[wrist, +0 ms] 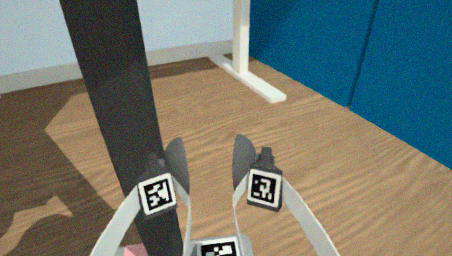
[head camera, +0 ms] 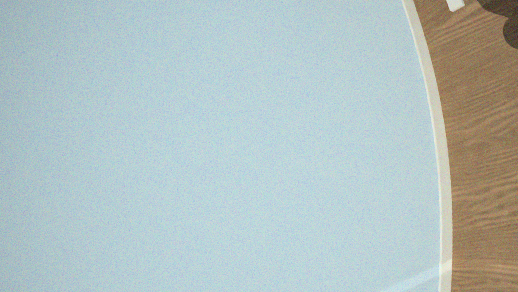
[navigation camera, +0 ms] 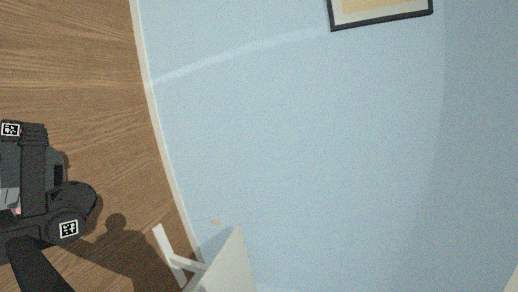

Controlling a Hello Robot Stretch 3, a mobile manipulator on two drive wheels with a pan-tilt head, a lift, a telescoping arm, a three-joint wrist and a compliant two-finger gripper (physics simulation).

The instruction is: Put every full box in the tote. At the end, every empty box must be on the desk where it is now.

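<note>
My gripper (wrist: 210, 154) is open in the wrist view, its two grey fingertips apart with floor showing between them. A part of the off-white desk (navigation camera: 227, 265) shows at the bottom of the navigation camera view, with its white leg and foot at its left. A white leg and foot (wrist: 241, 45), which look like the desk's, stand on the floor beyond the fingers in the wrist view. No full box, empty box or tote shows in these views.
A blue panelled surface (wrist: 310, 45) rises at the right in the wrist view. My dark mast (wrist: 112, 90) crosses its left side. A light blue wall (head camera: 215, 140) (navigation camera: 310, 140) borders the wooden floor (head camera: 480, 150) (navigation camera: 75, 65). A framed picture (navigation camera: 382, 21) hangs on it.
</note>
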